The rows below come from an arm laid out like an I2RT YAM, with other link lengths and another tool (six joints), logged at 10 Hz.
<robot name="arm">
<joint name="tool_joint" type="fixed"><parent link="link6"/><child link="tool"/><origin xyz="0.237 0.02 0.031" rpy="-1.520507 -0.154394 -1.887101"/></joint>
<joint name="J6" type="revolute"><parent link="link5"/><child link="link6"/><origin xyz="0.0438 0 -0.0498" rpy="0 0 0"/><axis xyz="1 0 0"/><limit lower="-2.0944" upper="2.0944"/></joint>
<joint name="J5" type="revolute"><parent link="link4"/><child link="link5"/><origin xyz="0.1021 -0.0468 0.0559" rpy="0 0 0"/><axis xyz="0 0 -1"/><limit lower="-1.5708" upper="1.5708"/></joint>
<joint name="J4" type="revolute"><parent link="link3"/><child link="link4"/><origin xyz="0.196 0.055 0.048" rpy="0 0 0"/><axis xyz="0 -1 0"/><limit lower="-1.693" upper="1.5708"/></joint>
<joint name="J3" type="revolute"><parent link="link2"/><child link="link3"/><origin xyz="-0.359 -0.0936 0" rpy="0 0 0"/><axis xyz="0 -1 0"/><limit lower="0" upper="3.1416"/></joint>
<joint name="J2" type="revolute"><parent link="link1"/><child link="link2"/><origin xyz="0.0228 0.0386 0.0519" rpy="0 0 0"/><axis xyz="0 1 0"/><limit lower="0" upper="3.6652"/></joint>
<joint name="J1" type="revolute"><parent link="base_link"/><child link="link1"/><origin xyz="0 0 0.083" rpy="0 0 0"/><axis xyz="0 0 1"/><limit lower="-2.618" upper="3.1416"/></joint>
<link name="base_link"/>
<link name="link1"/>
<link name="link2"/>
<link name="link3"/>
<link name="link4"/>
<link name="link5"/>
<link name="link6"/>
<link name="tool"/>
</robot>
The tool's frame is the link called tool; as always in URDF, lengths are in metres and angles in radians.
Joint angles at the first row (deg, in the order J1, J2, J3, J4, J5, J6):
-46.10, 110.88, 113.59, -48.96, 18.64, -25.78
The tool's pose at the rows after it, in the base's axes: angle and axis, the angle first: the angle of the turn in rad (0 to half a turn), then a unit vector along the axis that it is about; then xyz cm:
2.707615, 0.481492, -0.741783, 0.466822, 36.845, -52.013, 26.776
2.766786, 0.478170, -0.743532, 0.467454, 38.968, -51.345, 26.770
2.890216, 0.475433, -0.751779, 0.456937, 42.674, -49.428, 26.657
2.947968, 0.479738, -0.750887, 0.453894, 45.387, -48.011, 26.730
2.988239, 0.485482, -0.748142, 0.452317, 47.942, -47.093, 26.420
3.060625, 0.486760, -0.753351, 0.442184, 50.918, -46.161, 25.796
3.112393, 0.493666, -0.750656, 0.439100, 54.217, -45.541, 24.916
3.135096, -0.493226, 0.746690, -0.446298, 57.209, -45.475, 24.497
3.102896, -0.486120, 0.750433, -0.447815, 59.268, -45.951, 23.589
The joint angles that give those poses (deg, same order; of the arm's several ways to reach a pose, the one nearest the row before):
-45.93, 111.78, 114.52, -49.26, 16.56, -24.38
-45.22, 112.82, 116.00, -49.38, 13.96, -22.57
-44.11, 115.02, 120.24, -51.83, 8.12, -18.75
-42.46, 116.65, 123.23, -53.15, 5.94, -16.99
-40.95, 118.77, 125.98, -53.67, 4.57, -15.90
-40.06, 122.27, 130.93, -55.37, 1.14, -13.64
-38.80, 126.44, 136.16, -56.14, -1.09, -12.62
-37.60, 129.90, 139.98, -55.05, -1.99, -11.59
-37.28, 132.94, 142.33, -53.43, -3.08, -10.03

